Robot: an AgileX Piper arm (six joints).
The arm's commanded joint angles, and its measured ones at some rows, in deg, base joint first. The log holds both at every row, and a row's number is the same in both.
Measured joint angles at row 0:
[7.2, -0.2, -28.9, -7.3, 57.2, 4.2]
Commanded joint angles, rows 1 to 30:
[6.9, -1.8, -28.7, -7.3, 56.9, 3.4]
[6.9, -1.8, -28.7, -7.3, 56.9, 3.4]
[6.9, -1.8, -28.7, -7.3, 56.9, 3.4]
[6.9, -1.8, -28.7, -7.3, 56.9, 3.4]
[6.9, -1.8, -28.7, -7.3, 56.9, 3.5]
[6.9, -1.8, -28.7, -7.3, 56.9, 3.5]
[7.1, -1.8, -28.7, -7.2, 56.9, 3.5]
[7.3, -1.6, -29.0, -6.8, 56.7, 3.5]
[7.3, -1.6, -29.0, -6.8, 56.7, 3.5]
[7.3, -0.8, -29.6, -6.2, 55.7, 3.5]
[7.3, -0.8, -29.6, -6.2, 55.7, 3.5]
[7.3, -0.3, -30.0, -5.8, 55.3, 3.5]
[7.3, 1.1, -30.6, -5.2, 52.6, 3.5]
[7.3, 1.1, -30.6, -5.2, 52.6, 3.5]
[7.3, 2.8, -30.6, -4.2, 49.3, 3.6]
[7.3, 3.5, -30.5, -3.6, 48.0, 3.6]
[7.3, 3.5, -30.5, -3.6, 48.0, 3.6]
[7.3, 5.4, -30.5, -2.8, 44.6, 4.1]
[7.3, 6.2, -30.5, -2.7, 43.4, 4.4]
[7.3, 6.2, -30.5, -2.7, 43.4, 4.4]
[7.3, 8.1, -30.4, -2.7, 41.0, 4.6]
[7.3, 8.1, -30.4, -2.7, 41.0, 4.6]
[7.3, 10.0, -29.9, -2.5, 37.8, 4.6]
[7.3, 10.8, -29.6, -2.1, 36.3, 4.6]
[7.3, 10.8, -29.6, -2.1, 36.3, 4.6]
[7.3, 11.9, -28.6, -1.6, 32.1, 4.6]
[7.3, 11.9, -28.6, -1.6, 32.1, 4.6]
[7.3, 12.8, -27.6, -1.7, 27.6, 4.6]
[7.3, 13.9, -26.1, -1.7, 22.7, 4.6]
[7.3, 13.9, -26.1, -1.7, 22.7, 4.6]
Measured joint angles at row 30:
[7.3, 12.8, -27.6, -1.8, 30.0, 4.5]
